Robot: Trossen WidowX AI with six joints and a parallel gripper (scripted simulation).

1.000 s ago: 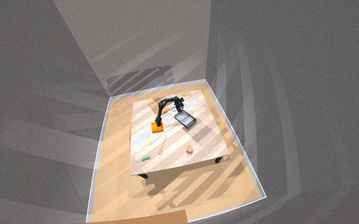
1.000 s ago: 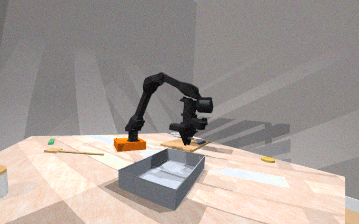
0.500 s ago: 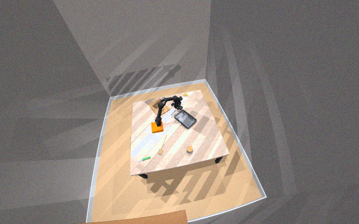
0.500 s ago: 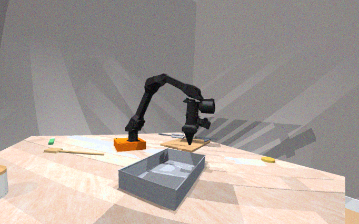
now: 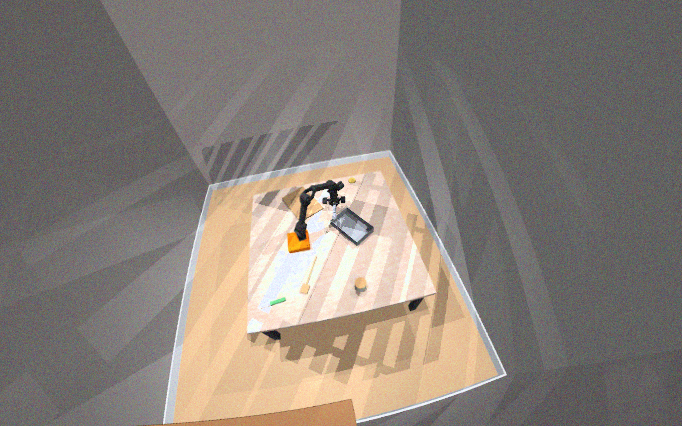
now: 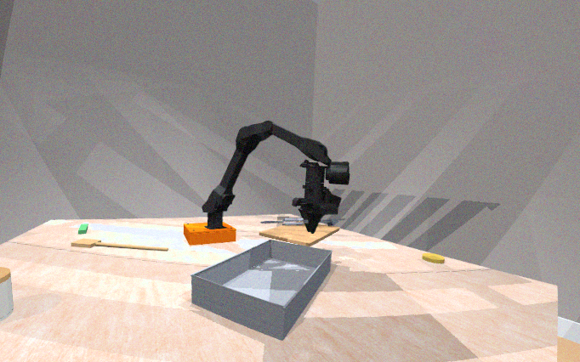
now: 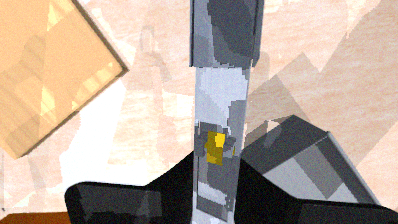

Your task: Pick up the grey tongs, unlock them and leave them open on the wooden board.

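Right now my gripper tip is 1 cm short of the yellow lock piece, 2 cm to the right of it and 4 cm below it. The rest, counted from my gripper tip: yellow disc (29 cm ahead, 31 cm to the left, 7 cm below); then grey roasting tin (6 cm ahead, 20 cm to the right, 5 cm below); then wooden board (24 cm behind, 24 cm to the left, 8 cm below).
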